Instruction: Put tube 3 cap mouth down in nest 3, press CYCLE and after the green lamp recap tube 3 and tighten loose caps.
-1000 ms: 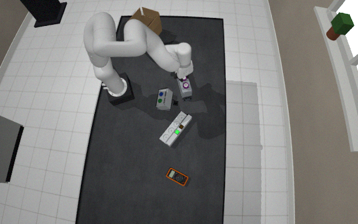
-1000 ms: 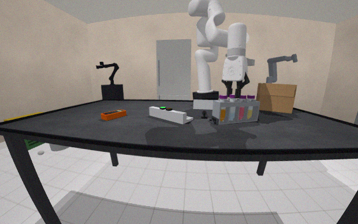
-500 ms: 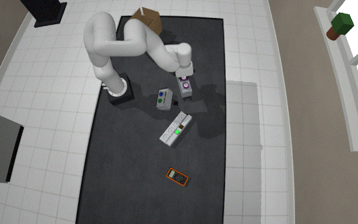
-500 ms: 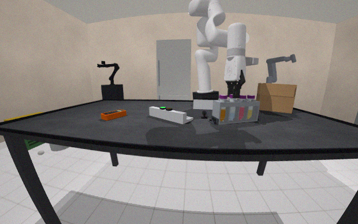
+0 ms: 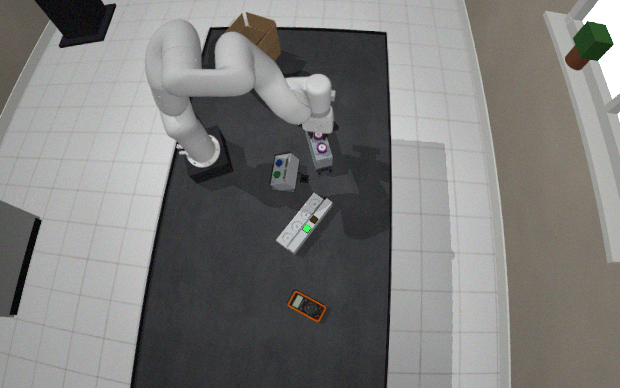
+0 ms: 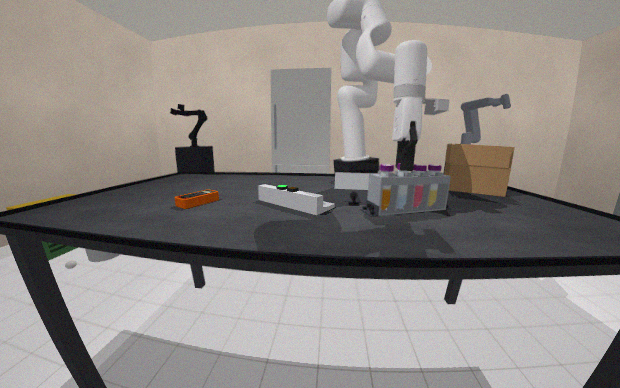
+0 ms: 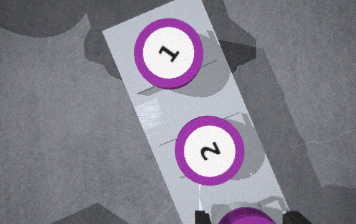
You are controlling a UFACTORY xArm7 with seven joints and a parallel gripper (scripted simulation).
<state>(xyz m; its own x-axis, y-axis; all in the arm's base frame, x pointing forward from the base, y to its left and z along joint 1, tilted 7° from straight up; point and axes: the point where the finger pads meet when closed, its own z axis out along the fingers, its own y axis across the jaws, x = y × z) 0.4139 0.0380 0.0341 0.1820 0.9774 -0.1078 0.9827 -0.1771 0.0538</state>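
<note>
Now: hand 10 mm above the purple cap. Round my hand: blue cycle key (140 mm behind, 80 mm to the right, 60 mm below); green ready key (150 mm behind, 120 mm to the right, 60 mm below); key housing (130 mm behind, 100 mm to the right, 80 mm below).
</note>
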